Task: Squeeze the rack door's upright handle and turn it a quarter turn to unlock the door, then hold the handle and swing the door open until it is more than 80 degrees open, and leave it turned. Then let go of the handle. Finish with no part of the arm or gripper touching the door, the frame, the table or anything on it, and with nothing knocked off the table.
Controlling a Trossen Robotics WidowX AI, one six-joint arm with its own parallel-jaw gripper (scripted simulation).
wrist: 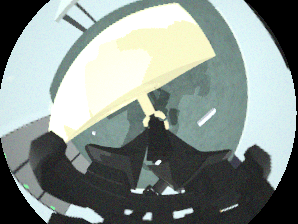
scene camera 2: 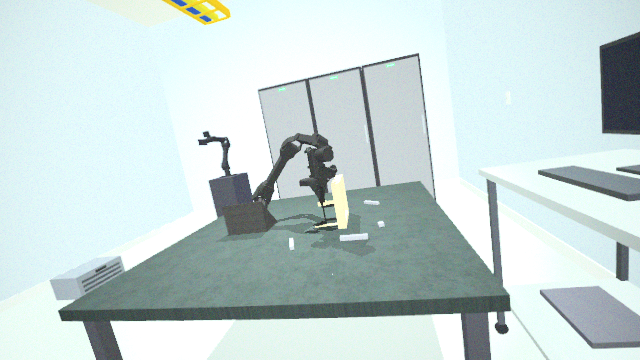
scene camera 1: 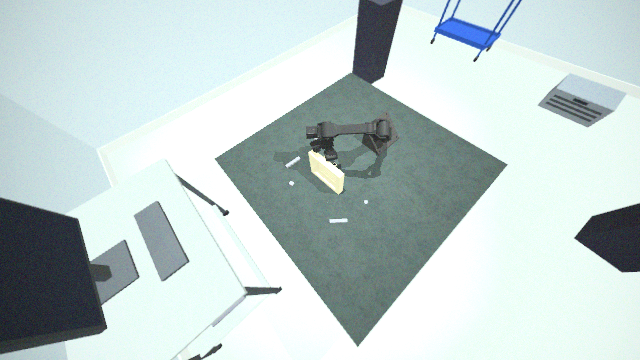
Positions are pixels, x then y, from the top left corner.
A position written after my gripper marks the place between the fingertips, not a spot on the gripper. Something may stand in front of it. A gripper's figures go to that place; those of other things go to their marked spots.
Scene:
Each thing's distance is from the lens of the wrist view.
my gripper (wrist: 156, 131): 0.10 m
slatted rack door (wrist: 146, 104): 0.11 m

